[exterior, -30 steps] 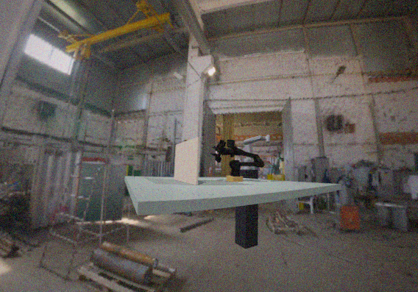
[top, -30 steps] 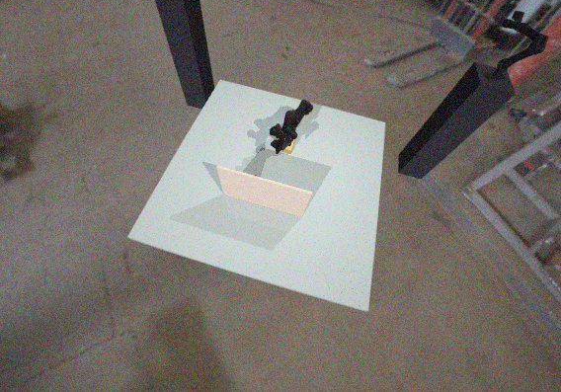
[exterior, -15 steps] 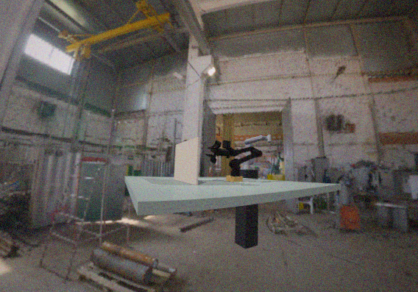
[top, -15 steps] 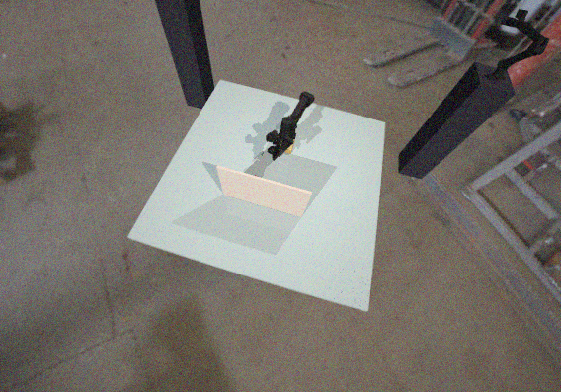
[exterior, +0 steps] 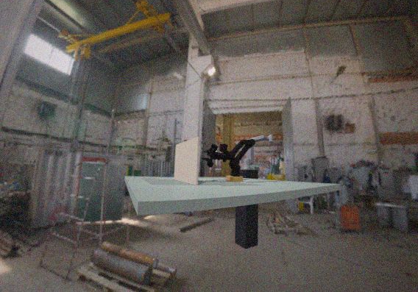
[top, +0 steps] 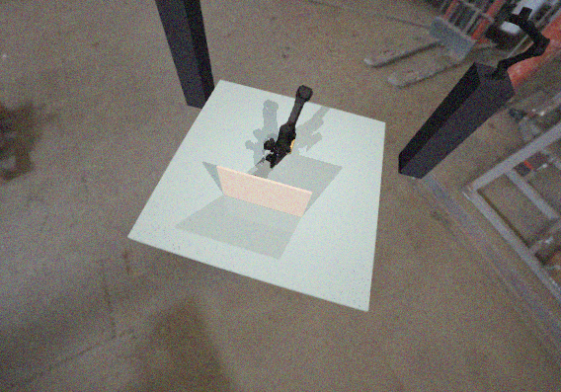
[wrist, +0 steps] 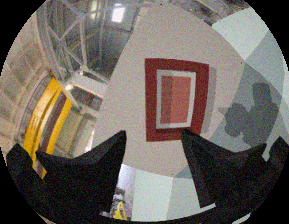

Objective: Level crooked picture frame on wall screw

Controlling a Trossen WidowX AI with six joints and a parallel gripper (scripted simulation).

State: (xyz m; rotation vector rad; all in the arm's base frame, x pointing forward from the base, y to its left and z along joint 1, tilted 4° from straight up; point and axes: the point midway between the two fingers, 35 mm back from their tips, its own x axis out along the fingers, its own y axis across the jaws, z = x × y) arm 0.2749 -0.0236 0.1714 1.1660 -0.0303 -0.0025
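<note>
The picture frame lies 13 cm ahead of my gripper tip, 2 cm to the right of it and 5 cm below it. Also, from my gripper tip: wall panel (14 cm ahead, 1 cm to the right, 6 cm below).
</note>
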